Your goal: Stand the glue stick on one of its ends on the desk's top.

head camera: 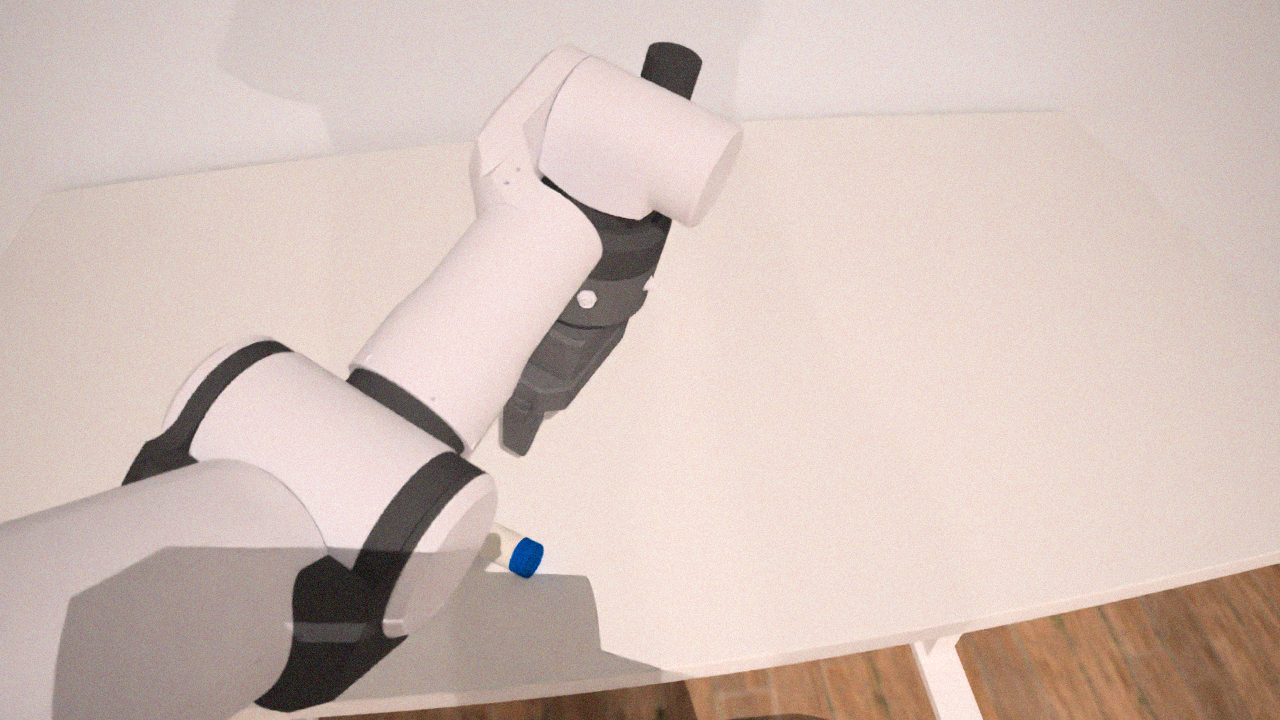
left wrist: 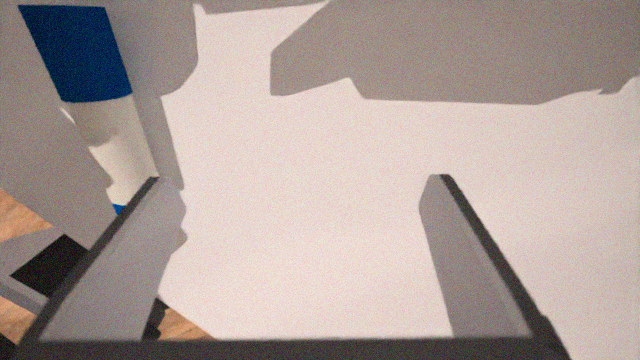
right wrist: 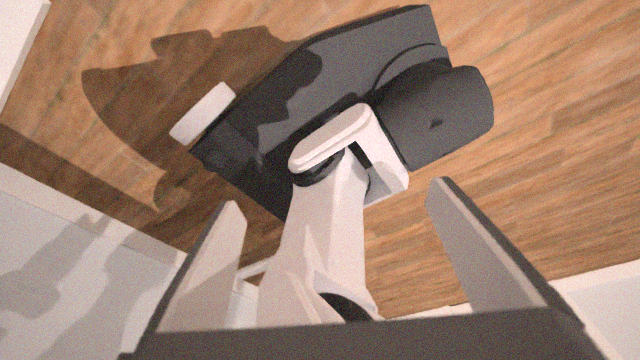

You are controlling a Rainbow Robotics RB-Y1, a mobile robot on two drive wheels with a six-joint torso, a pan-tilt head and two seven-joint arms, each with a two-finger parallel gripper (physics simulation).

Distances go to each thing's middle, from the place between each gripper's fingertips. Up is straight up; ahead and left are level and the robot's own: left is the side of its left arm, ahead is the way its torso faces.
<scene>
The glue stick (head camera: 502, 546) is 49 cm to the left of my right hand, 39 cm above it and 38 cm ahead of it.
I see the glue stick 11 cm behind my left hand, 5 cm below it and 3 cm to the left of it.
</scene>
